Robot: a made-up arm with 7 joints.
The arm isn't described. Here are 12 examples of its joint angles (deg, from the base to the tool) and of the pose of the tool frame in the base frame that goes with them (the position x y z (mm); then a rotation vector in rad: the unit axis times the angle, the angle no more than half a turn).
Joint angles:
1: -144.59 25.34 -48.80 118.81 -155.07 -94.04 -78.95
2: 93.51 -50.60 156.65 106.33 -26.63 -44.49 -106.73
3: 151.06 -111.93 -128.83 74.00 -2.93 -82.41 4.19
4: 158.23 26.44 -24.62 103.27 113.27 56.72 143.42
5: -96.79 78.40 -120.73 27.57 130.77 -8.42 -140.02
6: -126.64 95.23 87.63 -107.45 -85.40 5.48 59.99
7: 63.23 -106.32 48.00 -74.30 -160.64 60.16 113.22
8: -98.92 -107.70 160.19 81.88 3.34 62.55 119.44
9: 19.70 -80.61 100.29 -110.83 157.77 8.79 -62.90
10: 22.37 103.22 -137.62 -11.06 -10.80 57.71 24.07
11: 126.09 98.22 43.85 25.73 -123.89 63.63 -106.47
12: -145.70 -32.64 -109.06 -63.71 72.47 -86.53 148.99
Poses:
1: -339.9 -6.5 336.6 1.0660 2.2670 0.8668
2: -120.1 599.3 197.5 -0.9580 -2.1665 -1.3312
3: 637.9 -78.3 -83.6 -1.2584 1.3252 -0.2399
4: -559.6 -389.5 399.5 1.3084 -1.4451 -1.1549
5: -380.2 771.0 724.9 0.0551 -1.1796 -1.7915
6: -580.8 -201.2 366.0 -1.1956 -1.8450 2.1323
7: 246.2 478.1 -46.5 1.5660 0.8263 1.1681
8: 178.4 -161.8 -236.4 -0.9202 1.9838 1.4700
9: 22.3 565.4 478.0 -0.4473 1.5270 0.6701
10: 871.4 -340.4 198.1 1.1203 0.6697 1.8753
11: -557.5 -699.5 44.6 1.3771 -1.9310 1.4352
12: 456.9 144.7 863.3 -0.3128 2.2659 -0.0335
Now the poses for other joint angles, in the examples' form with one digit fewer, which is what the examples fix.
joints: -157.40 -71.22 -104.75 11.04 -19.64 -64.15 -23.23
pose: 801 -375 734 -0.677 0.556 -0.495
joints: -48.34 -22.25 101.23 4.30 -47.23 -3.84 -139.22
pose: -260 -359 1296 -0.153 -0.538 2.286
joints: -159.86 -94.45 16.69 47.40 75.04 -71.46 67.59
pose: 756 -304 710 1.216 0.391 -0.357
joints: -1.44 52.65 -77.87 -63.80 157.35 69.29 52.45
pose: 386 -524 696 -0.501 -2.529 1.375
